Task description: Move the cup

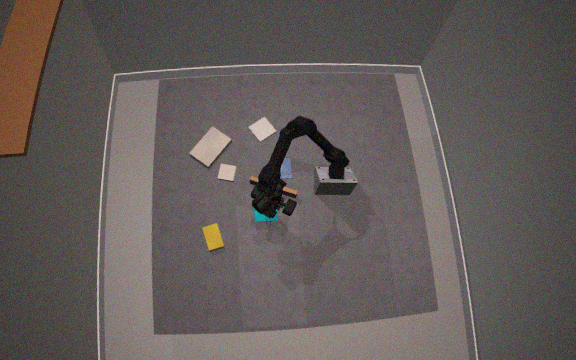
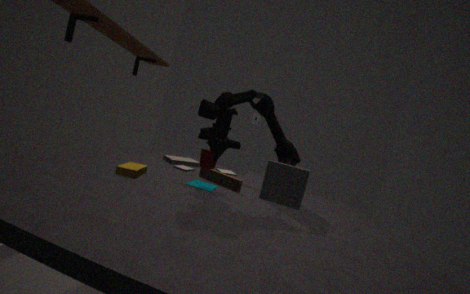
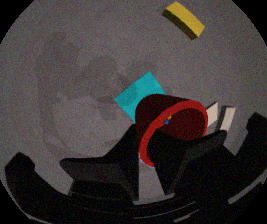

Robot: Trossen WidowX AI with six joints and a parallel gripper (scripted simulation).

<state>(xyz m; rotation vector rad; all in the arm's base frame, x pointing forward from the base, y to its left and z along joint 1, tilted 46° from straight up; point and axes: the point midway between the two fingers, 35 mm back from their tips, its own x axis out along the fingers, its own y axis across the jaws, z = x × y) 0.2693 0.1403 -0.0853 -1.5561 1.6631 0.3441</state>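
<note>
The cyan pad is 3 cm ahead of my gripper tip, 1 cm to the right of it and 12 cm below it. From my gripper tip the other things lie so: red cup: 3 cm ahead, 1 cm to the right; then wooden bar: 12 cm to the right, 9 cm below; then light blue pad: 2 cm behind, 22 cm to the right, 12 cm below.
</note>
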